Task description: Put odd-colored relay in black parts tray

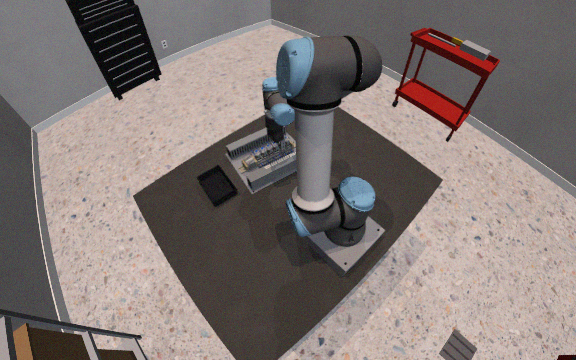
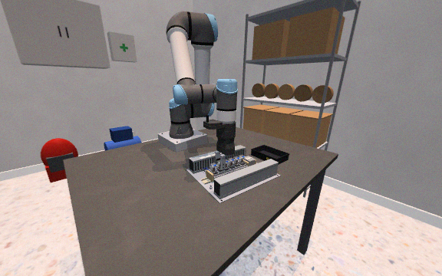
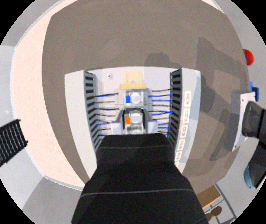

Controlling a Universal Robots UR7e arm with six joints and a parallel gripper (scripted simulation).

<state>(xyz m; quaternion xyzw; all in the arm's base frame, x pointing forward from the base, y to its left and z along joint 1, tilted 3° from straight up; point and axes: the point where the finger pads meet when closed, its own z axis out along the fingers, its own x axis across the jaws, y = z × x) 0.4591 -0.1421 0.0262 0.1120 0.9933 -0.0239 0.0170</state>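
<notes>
Now: the relay 10 mm below my hand. Round my hand: black parts tray (60 mm ahead, 330 mm to the left, 50 mm below); relay panel (10 mm ahead, 70 mm to the left, 30 mm below).
</notes>
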